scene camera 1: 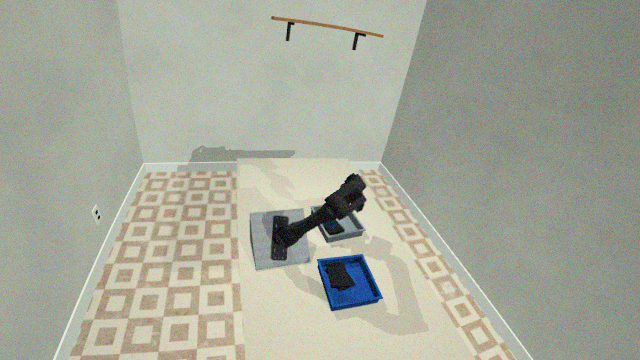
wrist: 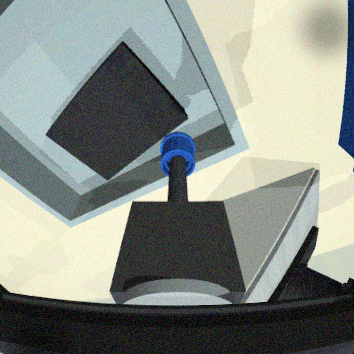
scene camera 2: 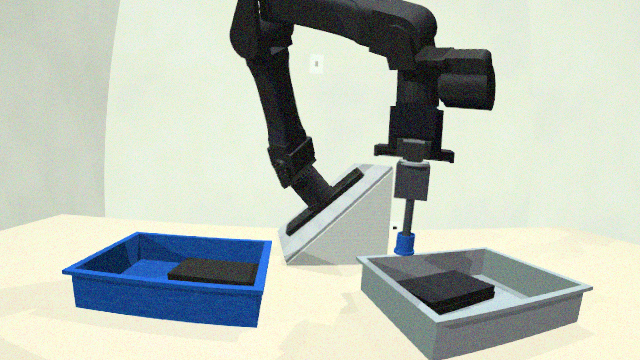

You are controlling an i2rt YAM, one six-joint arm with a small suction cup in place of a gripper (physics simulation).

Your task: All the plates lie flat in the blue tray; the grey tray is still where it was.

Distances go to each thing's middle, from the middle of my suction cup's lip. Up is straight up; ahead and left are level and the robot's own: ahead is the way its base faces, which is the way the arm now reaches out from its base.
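Grey tray [scene camera 2: 529, 300]: my suction cup is 8 cm to the right of it, 5 cm short of it and 5 cm above it. Blue tray [scene camera 2: 129, 277]: 5 cm below my suction cup and 31 cm to the right of it.
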